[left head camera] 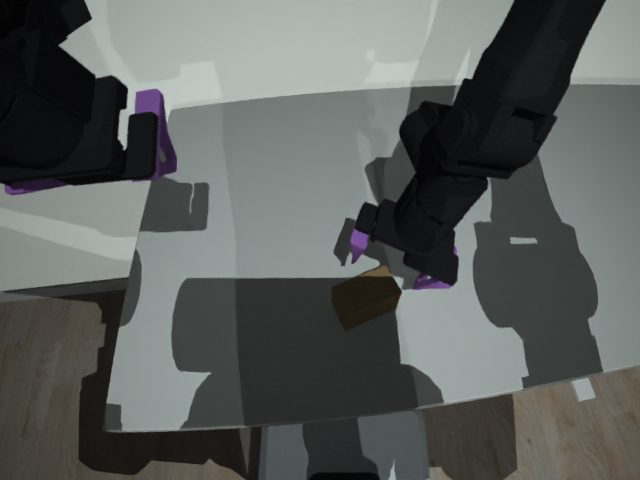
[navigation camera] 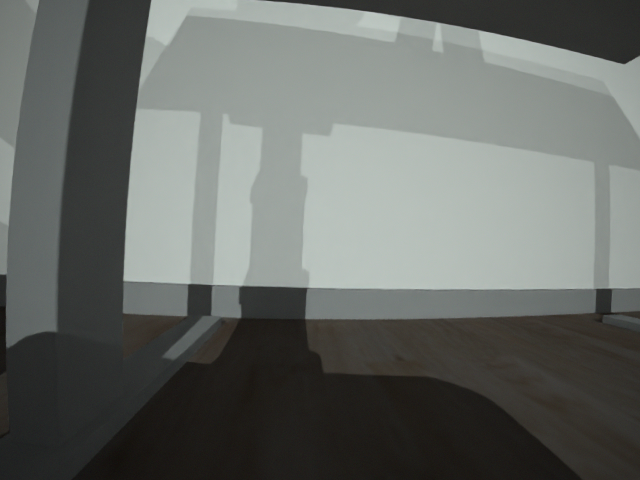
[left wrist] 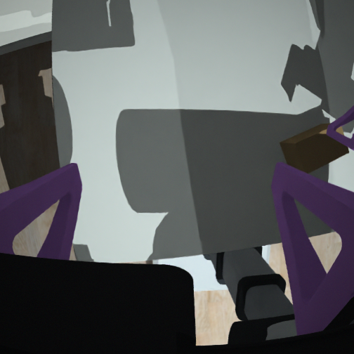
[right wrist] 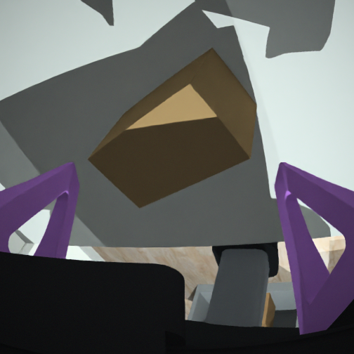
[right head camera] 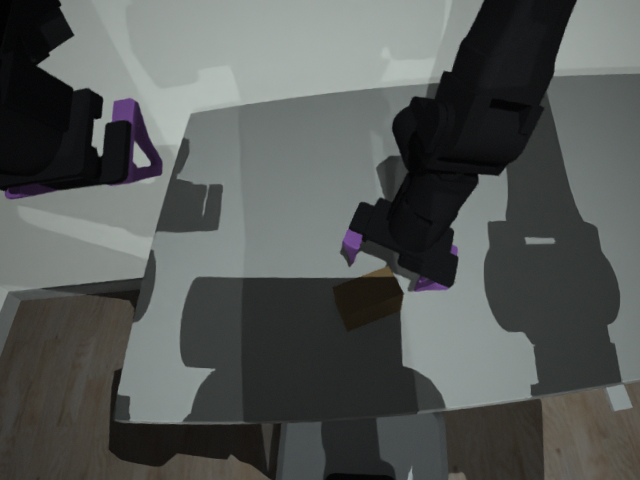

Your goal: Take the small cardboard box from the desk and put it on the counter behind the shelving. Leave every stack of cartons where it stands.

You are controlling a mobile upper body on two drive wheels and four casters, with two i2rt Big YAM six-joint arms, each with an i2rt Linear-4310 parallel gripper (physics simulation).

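Places are measured from the left arm's base along level axes (x back, y left, z down), in centimetres.
Pixels of known places: left gripper, between the fingertips: (left head camera: 129,169) (right head camera: 121,173); right gripper, between the fingertips: (left head camera: 384,273) (right head camera: 384,273).
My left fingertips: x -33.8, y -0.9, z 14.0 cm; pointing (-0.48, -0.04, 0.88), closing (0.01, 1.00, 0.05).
Ahead of a thing's pixels: the offset from my left fingertips to its top centre. "spot": to the spot under its first point. Level surfaces: height alone.
The small brown cardboard box @(dx -0.8, dy -23.5, dz +26.0 cm) (left head camera: 366,299) (right head camera: 368,299) (left wrist: 316,149) (right wrist: 185,135) sits on the light desk @(dz +32.0 cm) (left head camera: 289,196) (right head camera: 305,196) (left wrist: 95,100), partly in shadow and turned at an angle. My right gripper (left head camera: 390,271) (right head camera: 387,273) (right wrist: 176,173) is open and empty, close above the desk beside the box's upper edge in the head views; in the right wrist view the box lies ahead between its spread fingers, apart from both. My left gripper (left wrist: 176,173) is open and empty, raised at the desk's left end. The counter, shelving and carton stacks do not show.
A pale wall (navigation camera: 439,217) stands behind the desk. In the navigation view a thick grey desk leg @(spot: dx -15.7, dy +4.6, dz +102.8 cm) (navigation camera: 38,206) rises at the left, and the dark underside of the desk (navigation camera: 542,20) hangs at the top. Wooden floor @(dz +127.0 cm) (left head camera: 41,361) (navigation camera: 465,351) lies around and under the desk.
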